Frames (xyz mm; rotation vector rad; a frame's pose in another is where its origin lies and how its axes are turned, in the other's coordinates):
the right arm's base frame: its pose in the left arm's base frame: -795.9 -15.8 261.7 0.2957 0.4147 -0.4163
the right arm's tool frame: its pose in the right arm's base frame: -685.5 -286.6 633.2 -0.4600 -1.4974 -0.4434
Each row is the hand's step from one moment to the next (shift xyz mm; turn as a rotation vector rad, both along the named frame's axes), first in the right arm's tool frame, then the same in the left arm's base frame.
Working: the right arm's tool frame: its pose in the left arm's base frame: -1288.6 -268.4 1065.7 -0.5882 -0.9142 -0.8291

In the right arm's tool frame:
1: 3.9 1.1 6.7 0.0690 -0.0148 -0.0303
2: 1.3 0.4 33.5 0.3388 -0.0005 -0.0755
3: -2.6 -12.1 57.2 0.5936 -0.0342 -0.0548
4: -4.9 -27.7 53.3 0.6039 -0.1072 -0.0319
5: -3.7 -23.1 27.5 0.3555 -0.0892 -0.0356
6: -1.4 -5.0 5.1 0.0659 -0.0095 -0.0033
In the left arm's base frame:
1: -0.7 4.2 6.6 0.0255 -0.0560 0.0460
2: -14.2 24.7 17.7 0.1519 -0.1800 0.2550
3: -36.4 36.8 27.3 0.2040 -0.2762 0.4885
4: -48.3 26.0 24.9 0.1373 -0.3037 0.5159
5: -32.6 8.9 12.7 0.0668 -0.2059 0.2979
6: -6.9 1.5 1.8 0.0167 -0.0318 0.0562

